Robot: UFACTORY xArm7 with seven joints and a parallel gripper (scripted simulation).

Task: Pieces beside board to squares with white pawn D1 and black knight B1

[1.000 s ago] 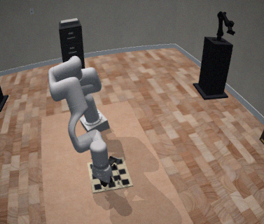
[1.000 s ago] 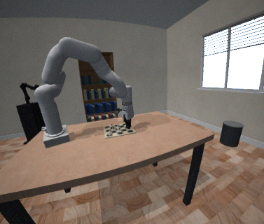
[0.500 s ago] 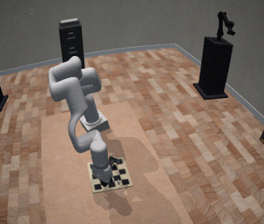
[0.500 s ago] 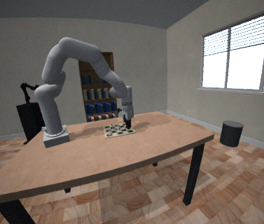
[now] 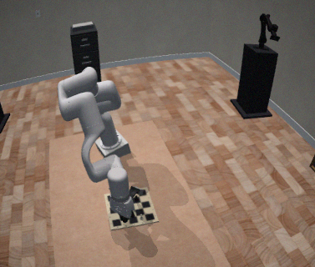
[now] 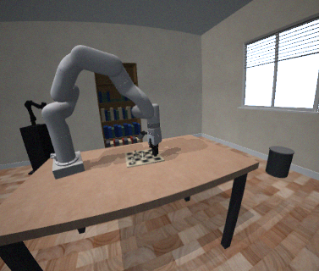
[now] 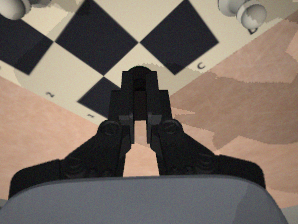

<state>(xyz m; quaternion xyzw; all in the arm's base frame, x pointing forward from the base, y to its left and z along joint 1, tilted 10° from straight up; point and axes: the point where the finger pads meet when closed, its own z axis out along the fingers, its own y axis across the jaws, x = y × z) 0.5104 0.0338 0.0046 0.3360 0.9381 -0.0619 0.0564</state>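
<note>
My hand is 20 mm above the black knight. Also, from my hand: chessboard: 80 mm behind, 30 mm to the left, 40 mm below.
</note>
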